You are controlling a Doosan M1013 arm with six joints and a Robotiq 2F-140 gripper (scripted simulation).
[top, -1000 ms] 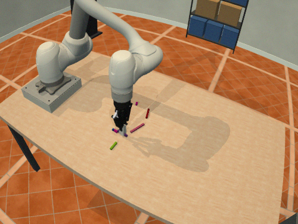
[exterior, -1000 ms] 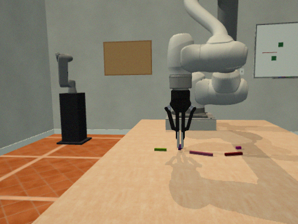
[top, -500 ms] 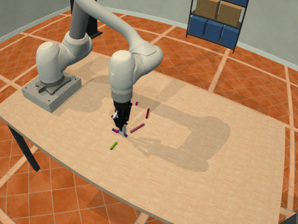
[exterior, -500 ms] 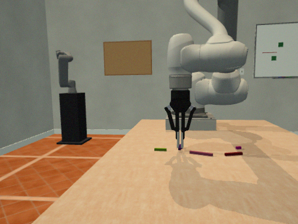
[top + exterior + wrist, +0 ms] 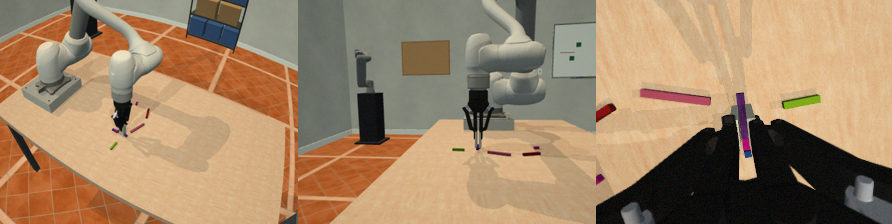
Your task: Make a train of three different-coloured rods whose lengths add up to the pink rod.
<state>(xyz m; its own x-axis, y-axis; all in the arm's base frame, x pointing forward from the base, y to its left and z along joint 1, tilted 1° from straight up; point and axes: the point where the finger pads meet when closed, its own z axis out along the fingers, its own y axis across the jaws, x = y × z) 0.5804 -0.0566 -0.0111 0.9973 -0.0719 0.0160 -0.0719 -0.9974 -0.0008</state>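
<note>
My hand is 30 mm above the purple rod. From my hand the other things lie so: pink rod: 80 mm to the left, 50 mm below, 40 mm ahead; lime rod: 80 mm to the right, 50 mm below; blue rod: 60 mm behind, 50 mm below.
</note>
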